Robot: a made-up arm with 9 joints. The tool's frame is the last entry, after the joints.
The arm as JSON. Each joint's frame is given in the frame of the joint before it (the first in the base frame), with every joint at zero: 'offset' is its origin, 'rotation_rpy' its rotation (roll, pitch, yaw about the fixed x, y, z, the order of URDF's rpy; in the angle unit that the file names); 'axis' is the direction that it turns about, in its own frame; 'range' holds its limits. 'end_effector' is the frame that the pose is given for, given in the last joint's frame.
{
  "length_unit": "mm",
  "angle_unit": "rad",
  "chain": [
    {
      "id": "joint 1",
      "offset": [
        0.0,
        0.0,
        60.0
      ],
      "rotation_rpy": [
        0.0,
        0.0,
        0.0
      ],
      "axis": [
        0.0,
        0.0,
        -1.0
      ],
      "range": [
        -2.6,
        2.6
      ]
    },
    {
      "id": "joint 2",
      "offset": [
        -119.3,
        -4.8,
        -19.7
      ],
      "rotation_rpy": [
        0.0,
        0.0,
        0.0
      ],
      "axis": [
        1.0,
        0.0,
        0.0
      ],
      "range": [
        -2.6,
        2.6
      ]
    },
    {
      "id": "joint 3",
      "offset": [
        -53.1,
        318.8,
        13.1
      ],
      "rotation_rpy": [
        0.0,
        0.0,
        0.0
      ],
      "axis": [
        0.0,
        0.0,
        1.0
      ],
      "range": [
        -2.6,
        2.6
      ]
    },
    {
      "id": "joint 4",
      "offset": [
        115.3,
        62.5,
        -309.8
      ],
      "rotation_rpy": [
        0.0,
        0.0,
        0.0
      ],
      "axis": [
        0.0,
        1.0,
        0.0
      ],
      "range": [
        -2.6,
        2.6
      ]
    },
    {
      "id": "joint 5",
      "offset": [
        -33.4,
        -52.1,
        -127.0
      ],
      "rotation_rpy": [
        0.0,
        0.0,
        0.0
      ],
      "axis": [
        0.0,
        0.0,
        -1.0
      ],
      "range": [
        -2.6,
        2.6
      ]
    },
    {
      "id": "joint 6",
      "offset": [
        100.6,
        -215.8,
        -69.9
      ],
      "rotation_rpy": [
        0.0,
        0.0,
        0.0
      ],
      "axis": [
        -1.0,
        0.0,
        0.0
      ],
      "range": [
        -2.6,
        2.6
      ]
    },
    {
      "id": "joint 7",
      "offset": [
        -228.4,
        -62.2,
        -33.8
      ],
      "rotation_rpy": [
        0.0,
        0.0,
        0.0
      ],
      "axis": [
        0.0,
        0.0,
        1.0
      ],
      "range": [
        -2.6,
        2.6
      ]
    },
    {
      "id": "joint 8",
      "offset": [
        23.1,
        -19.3,
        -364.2
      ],
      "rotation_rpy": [
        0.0,
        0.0,
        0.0
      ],
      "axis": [
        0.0,
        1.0,
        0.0
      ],
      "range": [
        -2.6,
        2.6
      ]
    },
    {
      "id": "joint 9",
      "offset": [
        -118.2,
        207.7,
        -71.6
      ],
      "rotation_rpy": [
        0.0,
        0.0,
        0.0
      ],
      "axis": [
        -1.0,
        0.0,
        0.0
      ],
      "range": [
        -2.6,
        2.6
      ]
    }
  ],
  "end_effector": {
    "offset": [
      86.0,
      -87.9,
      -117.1
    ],
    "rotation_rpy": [
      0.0,
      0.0,
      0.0
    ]
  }
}
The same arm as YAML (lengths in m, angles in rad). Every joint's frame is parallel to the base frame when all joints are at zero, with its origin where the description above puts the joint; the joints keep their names.
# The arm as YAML. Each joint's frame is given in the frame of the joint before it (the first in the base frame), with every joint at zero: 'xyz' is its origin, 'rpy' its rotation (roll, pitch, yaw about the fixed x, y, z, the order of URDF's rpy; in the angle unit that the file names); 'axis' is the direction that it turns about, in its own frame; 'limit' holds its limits. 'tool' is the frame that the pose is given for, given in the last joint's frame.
units:
  length: m
  angle: rad
joints:
  - name: joint 1
    type: revolute
    origin:
      xyz: [0.0, 0.0, 0.06]
      rpy: [0.0, 0.0, 0.0]
    axis: "-z"
    limit:
      lower: -2.6
      upper: 2.6
  - name: joint 2
    type: revolute
    origin:
      xyz: [-0.1193, -0.0048, -0.0197]
      rpy: [0.0, 0.0, 0.0]
    axis: "+x"
    limit:
      lower: -2.6
      upper: 2.6
  - name: joint 3
    type: revolute
    origin:
      xyz: [-0.0531, 0.3188, 0.0131]
      rpy: [0.0, 0.0, 0.0]
    axis: "+z"
    limit:
      lower: -2.6
      upper: 2.6
  - name: joint 4
    type: revolute
    origin:
      xyz: [0.1153, 0.0625, -0.3098]
      rpy: [0.0, 0.0, 0.0]
    axis: "+y"
    limit:
      lower: -2.6
      upper: 2.6
  - name: joint 5
    type: revolute
    origin:
      xyz: [-0.0334, -0.0521, -0.127]
      rpy: [0.0, 0.0, 0.0]
    axis: "-z"
    limit:
      lower: -2.6
      upper: 2.6
  - name: joint 6
    type: revolute
    origin:
      xyz: [0.1006, -0.2158, -0.0699]
      rpy: [0.0, 0.0, 0.0]
    axis: "-x"
    limit:
      lower: -2.6
      upper: 2.6
  - name: joint 7
    type: revolute
    origin:
      xyz: [-0.2284, -0.0622, -0.0338]
      rpy: [0.0, 0.0, 0.0]
    axis: "+z"
    limit:
      lower: -2.6
      upper: 2.6
  - name: joint 8
    type: revolute
    origin:
      xyz: [0.0231, -0.0193, -0.3642]
      rpy: [0.0, 0.0, 0.0]
    axis: "+y"
    limit:
      lower: -2.6
      upper: 2.6
  - name: joint 9
    type: revolute
    origin:
      xyz: [-0.1182, 0.2077, -0.0716]
      rpy: [0.0, 0.0, 0.0]
    axis: "-x"
    limit:
      lower: -2.6
      upper: 2.6
tool:
  origin:
    xyz: [0.086, -0.0879, -0.1171]
    rpy: [0.0, 0.0, 0.0]

